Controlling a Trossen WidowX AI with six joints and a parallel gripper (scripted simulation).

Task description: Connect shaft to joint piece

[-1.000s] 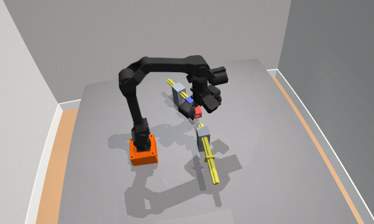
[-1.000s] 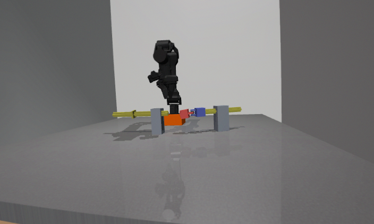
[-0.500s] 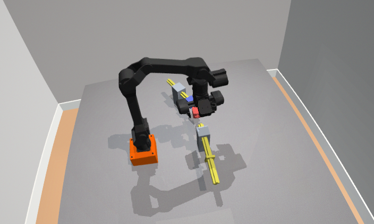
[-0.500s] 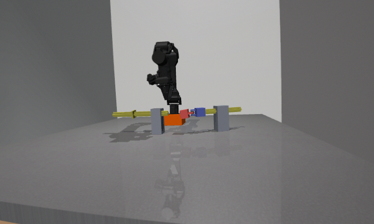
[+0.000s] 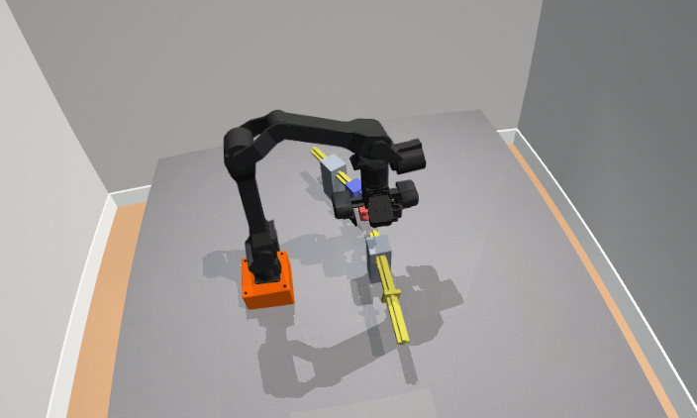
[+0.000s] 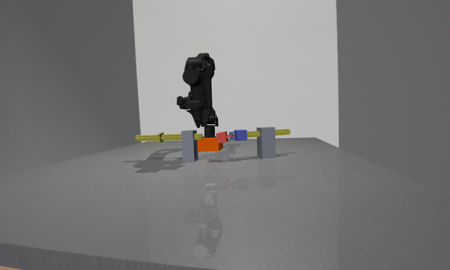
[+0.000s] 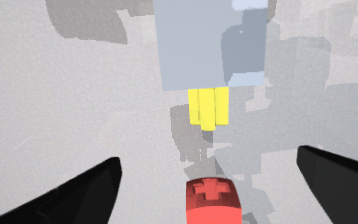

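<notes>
Now: the red square joint piece 1 cm behind my gripper tip, 8 cm to the left of it and 4 cm below it.
</notes>
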